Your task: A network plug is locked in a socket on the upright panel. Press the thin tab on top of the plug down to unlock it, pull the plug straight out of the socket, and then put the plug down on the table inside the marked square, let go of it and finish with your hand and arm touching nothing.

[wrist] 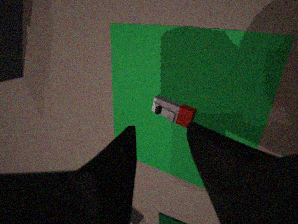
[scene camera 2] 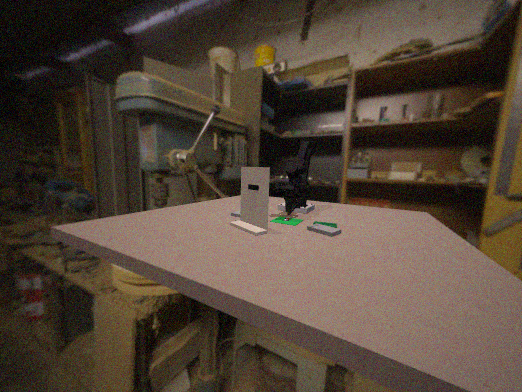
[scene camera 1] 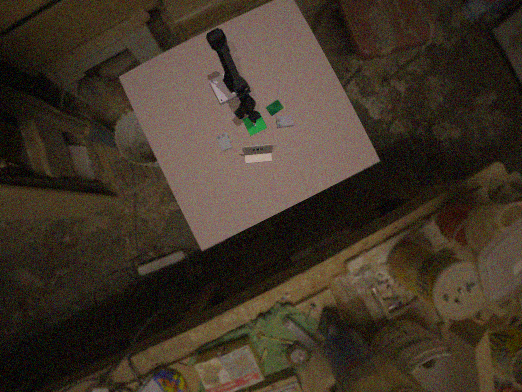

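Observation:
Plug, in the pictures. Gripper, there too.

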